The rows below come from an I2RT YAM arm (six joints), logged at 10 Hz.
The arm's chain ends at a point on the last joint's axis. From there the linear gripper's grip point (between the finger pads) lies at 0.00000 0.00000 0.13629 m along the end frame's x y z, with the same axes.
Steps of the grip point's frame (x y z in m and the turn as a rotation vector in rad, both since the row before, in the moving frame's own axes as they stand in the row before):
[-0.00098 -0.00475 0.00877 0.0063 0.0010 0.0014]
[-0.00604 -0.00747 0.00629 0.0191 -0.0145 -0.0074]
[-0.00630 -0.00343 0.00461 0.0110 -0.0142 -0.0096]
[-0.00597 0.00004 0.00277 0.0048 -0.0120 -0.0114]
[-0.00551 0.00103 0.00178 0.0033 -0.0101 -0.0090]
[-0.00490 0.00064 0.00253 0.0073 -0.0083 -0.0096]
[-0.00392 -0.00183 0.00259 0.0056 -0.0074 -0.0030]
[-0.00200 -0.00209 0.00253 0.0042 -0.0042 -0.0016]
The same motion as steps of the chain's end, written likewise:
[-0.00112 -0.00389 0.00877 0.0063 0.0010 0.0014]
[-0.00405 -0.00487 0.00633 0.0191 -0.0145 -0.0074]
[-0.00436 -0.00194 0.00463 0.0110 -0.0142 -0.0096]
[-0.00433 0.00068 0.00278 0.0048 -0.0120 -0.0114]
[-0.00413 0.00147 0.00179 0.0033 -0.0101 -0.0090]
[-0.00376 0.00163 0.00254 0.0073 -0.0083 -0.0096]
[-0.00291 -0.00107 0.00260 0.0056 -0.0074 -0.0030]
[-0.00143 -0.00152 0.00253 0.0042 -0.0042 -0.0016]

